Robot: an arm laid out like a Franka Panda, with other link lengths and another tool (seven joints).
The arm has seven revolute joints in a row. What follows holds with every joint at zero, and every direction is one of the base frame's. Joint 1 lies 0.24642 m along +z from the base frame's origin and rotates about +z. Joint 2 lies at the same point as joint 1 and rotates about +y. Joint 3 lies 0.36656 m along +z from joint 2 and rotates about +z. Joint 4 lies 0.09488 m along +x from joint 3 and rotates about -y. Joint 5 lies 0.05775 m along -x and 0.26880 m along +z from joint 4 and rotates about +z. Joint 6 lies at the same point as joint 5 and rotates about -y. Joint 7 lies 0.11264 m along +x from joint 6 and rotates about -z. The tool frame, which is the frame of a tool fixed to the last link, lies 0.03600 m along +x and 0.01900 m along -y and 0.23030 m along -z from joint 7; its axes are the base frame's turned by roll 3.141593, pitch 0.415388 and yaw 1.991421 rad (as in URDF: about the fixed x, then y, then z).
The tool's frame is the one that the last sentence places.
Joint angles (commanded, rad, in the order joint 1, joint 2, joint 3, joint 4, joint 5, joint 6, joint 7), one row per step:
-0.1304, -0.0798, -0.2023, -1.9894, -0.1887, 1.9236, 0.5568
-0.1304, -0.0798, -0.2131, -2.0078, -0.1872, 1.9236, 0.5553
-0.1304, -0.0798, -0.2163, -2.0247, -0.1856, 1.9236, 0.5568
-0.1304, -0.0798, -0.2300, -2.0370, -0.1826, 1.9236, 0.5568
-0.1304, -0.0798, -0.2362, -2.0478, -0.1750, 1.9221, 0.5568
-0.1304, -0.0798, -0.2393, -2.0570, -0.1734, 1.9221, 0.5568
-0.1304, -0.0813, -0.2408, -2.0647, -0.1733, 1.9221, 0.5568
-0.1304, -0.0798, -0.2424, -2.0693, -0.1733, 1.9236, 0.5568
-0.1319, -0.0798, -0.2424, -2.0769, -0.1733, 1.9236, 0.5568
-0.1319, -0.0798, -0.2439, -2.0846, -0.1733, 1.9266, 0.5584
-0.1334, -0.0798, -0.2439, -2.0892, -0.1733, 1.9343, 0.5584
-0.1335, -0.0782, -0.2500, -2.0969, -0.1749, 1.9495, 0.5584
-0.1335, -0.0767, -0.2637, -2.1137, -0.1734, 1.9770, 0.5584
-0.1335, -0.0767, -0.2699, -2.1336, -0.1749, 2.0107, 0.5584
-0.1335, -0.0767, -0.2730, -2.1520, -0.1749, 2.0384, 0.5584
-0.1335, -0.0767, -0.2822, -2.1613, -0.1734, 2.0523, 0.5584
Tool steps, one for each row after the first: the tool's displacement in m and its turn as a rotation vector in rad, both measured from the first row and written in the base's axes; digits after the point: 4 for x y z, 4 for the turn. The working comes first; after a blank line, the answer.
Tool pose at each row, in the base's axes (x y z in m, rotation vector in rad; the steps are taken from these numbers as rounded here):
0.4295, -0.2204, 0.3633, 2.2811, 1.4950, -0.6500
0.4227, -0.2231, 0.3555, 2.2958, 1.4983, -0.6687
0.4178, -0.2226, 0.3486, 2.3056, 1.5046, -0.6846
0.4117, -0.2266, 0.3433, 2.3245, 1.4992, -0.6968
0.4074, -0.2268, 0.3383, 2.3411, 1.5011, -0.7038
0.4044, -0.2268, 0.3345, 2.3478, 1.5041, -0.7120
0.4019, -0.2266, 0.3321, 2.3511, 1.5069, -0.7179
0.4008, -0.2268, 0.3298, 2.3533, 1.5084, -0.7229
0.3984, -0.2265, 0.3269, 2.3565, 1.5118, -0.7307
0.3967, -0.2264, 0.3242, 2.3601, 1.5121, -0.7355
0.3969, -0.2269, 0.3233, 2.3600, 1.5101, -0.7320
0.3970, -0.2297, 0.3214, 2.3614, 1.5029, -0.7275
0.3958, -0.2345, 0.3172, 2.3713, 1.4884, -0.7173
0.3966, -0.2368, 0.3134, 2.3694, 1.4801, -0.7028
0.3971, -0.2373, 0.3095, 2.3678, 1.4766, -0.6914
0.3955, -0.2404, 0.3074, 2.3758, 1.4668, -0.6860

-0.0068, -0.0027, -0.0078, 0.0084, 0.0170, -0.0095
-0.0117, -0.0022, -0.0147, 0.0156, 0.0322, -0.0145
-0.0178, -0.0062, -0.0200, 0.0237, 0.0426, -0.0289
-0.0221, -0.0064, -0.0250, 0.0351, 0.0517, -0.0380
-0.0251, -0.0064, -0.0288, 0.0399, 0.0597, -0.0415
-0.0276, -0.0062, -0.0312, 0.0427, 0.0654, -0.0429
-0.0287, -0.0064, -0.0335, 0.0442, 0.0698, -0.0442
-0.0311, -0.0061, -0.0364, 0.0469, 0.0769, -0.0457
-0.0328, -0.0060, -0.0391, 0.0487, 0.0810, -0.0482
-0.0326, -0.0065, -0.0400, 0.0482, 0.0779, -0.0485
-0.0325, -0.0093, -0.0419, 0.0461, 0.0727, -0.0517
-0.0337, -0.0141, -0.0461, 0.0473, 0.0629, -0.0617
-0.0329, -0.0164, -0.0499, 0.0442, 0.0499, -0.0621
-0.0324, -0.0169, -0.0538, 0.0433, 0.0406, -0.0610
-0.0340, -0.0200, -0.0559, 0.0449, 0.0354, -0.0687

